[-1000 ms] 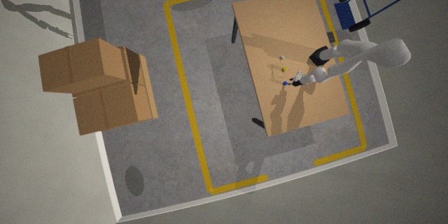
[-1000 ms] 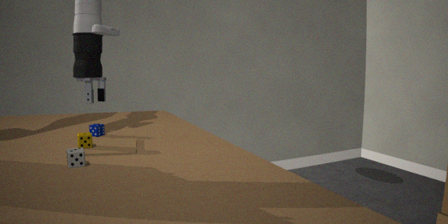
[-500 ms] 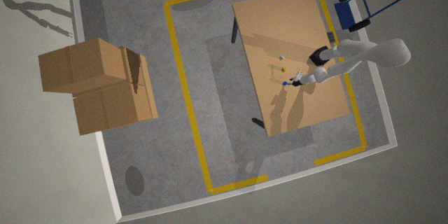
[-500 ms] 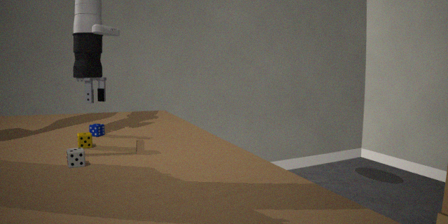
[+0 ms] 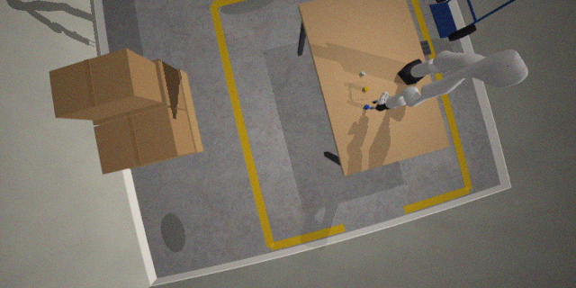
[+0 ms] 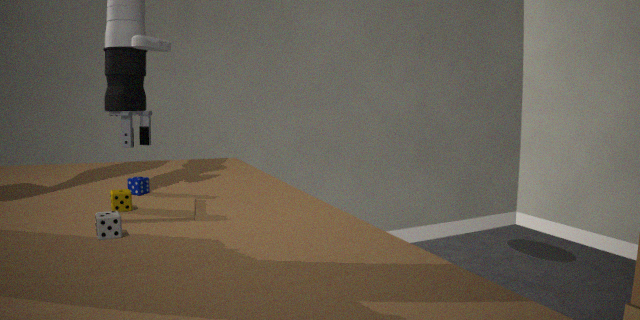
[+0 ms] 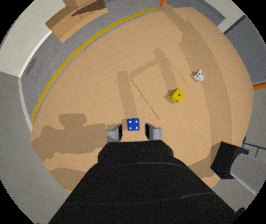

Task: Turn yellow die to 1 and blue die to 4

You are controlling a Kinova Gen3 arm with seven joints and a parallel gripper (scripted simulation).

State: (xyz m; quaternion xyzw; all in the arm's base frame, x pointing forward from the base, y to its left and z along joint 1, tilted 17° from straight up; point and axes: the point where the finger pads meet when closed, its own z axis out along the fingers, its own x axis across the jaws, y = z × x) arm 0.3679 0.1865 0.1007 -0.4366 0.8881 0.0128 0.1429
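My gripper is now 90 mm above the blue die. Also, from my hand: white die 270 mm to the right, 90 mm below, 20 mm behind; then tan mat 140 mm to the right, 110 mm below, 30 mm ahead; then yellow die 140 mm to the right, 90 mm below, 20 mm behind.
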